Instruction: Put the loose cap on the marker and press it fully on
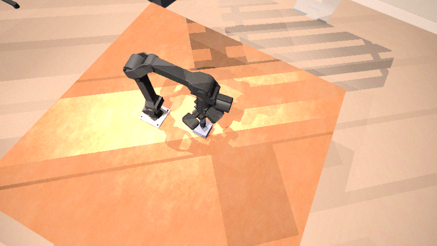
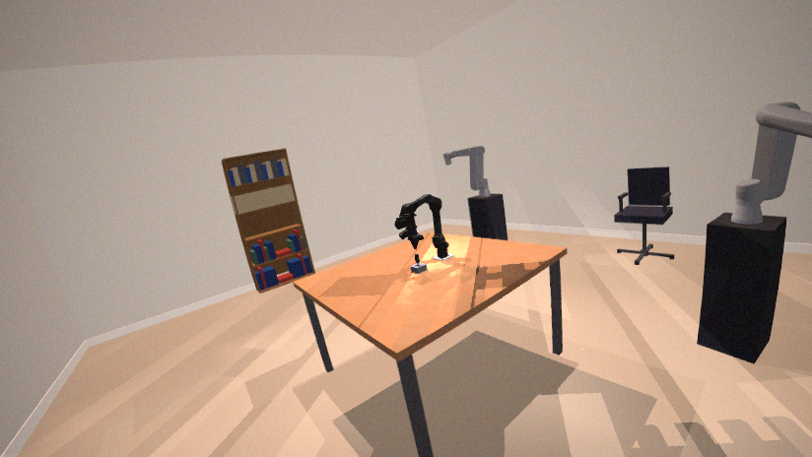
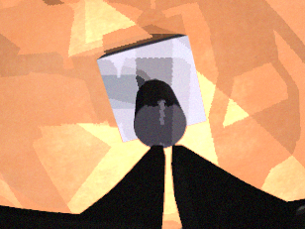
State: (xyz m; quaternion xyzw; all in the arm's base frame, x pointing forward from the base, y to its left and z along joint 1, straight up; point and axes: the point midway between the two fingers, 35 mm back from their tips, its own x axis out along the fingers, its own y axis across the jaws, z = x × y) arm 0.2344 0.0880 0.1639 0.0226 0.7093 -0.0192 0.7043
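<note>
My gripper tip is now 6 cm above the dark marker cap. The rest, counted from my gripper tip: holder block (12 cm below).
</note>
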